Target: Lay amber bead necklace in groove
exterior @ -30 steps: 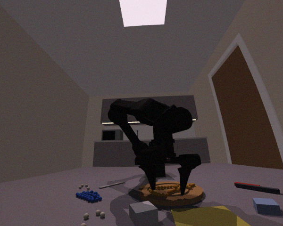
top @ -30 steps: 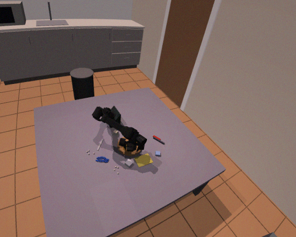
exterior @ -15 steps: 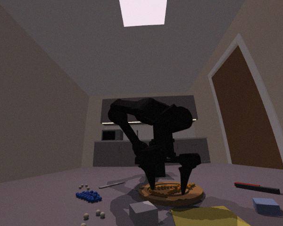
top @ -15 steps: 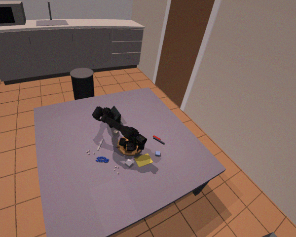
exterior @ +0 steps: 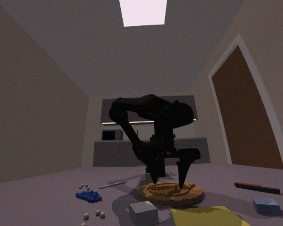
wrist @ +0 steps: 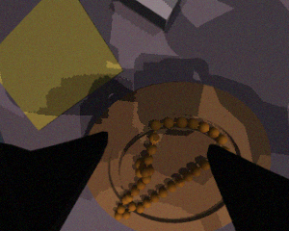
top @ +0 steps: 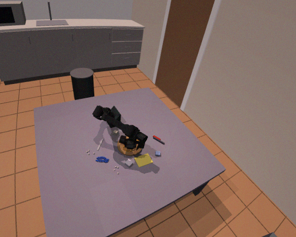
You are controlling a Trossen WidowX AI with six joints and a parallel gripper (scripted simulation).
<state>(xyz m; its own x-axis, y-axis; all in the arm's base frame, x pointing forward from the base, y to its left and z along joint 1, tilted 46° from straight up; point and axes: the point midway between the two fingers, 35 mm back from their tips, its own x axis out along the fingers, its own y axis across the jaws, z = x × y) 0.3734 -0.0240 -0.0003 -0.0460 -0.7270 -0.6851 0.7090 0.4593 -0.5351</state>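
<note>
Now: the round wooden bead board 5 cm behind my gripper tip, 2 cm to the left of it and 3 cm below it. Round my gripper tip: blue block (13 cm ahead, 17 cm to the left, 3 cm below); grey block (9 cm ahead, 7 cm to the right, 2 cm below); yellow pad (12 cm ahead, 4 cm to the left, 3 cm below).
</note>
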